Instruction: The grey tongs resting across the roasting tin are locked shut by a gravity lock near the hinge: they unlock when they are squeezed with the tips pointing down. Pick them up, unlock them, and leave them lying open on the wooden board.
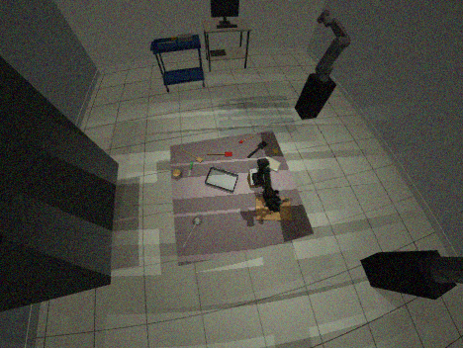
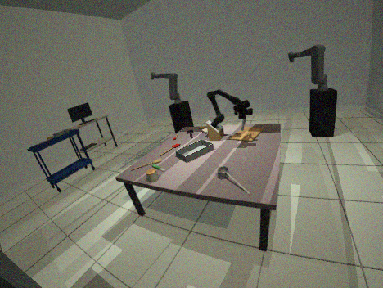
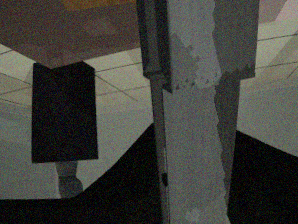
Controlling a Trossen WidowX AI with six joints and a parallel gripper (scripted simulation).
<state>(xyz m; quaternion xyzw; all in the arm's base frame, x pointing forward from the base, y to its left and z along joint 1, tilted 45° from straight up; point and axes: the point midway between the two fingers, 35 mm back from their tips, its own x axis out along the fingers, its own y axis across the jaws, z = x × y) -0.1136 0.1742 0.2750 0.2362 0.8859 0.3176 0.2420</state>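
Right now the wooden board is 2 cm ahead of my gripper tip, 1 cm to the right of it and 20 cm below it. Also, from my gripper tip: red item 38 cm ahead, 73 cm to the right, 20 cm below; grey roasting tin 46 cm ahead, 42 cm to the right, 18 cm below.
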